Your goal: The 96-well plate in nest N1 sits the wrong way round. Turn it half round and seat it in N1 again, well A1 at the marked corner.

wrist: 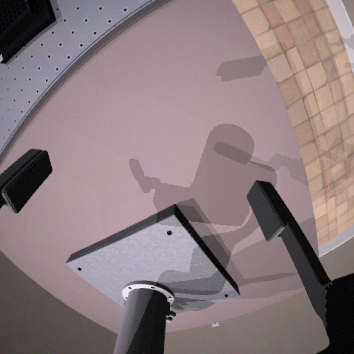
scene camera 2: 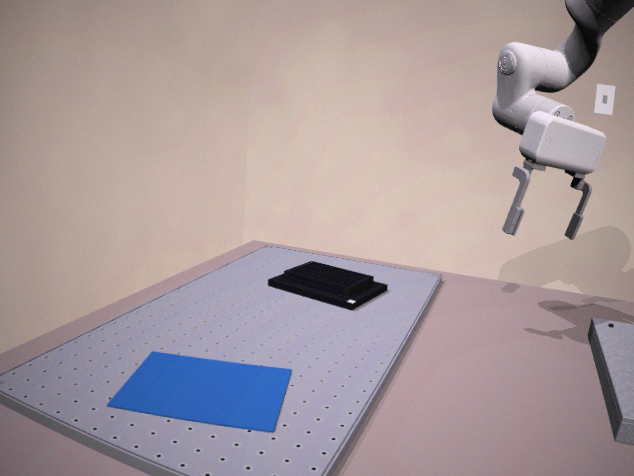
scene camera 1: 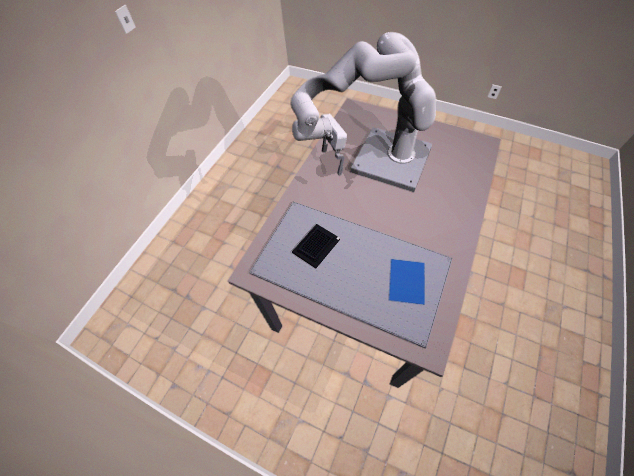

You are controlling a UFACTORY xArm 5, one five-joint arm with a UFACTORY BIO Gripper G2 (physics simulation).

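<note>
A black 96-well plate (scene camera 1: pixel 319 242) (scene camera 2: pixel 330 274) sits in the black nest (scene camera 1: pixel 311 261) (scene camera 2: pixel 307 292); which end holds well A1 cannot be made out. A small white mark (scene camera 1: pixel 337 238) (scene camera 2: pixel 351 301) shows at one corner of the nest, on the side toward the robot base. In the wrist view, part of the nest (wrist: pixel 44 16) shows at the top left edge. My gripper (scene camera 1: pixel 332 161) (scene camera 2: pixel 540 234) (wrist: pixel 147 197) is open with its fingers wide apart and nothing between them. It hangs in the air beside the robot base, well away from the plate.
The nest stands on a grey perforated board (scene camera 1: pixel 353 286) (scene camera 2: pixel 230 327) (wrist: pixel 75 40). A flat blue rectangle (scene camera 1: pixel 407 281) (scene camera 2: pixel 204 391) lies toward the board's other end. The robot's grey base plate (scene camera 1: pixel 376 171) (scene camera 2: pixel 614 368) (wrist: pixel 115 260) stands on the table behind the board.
</note>
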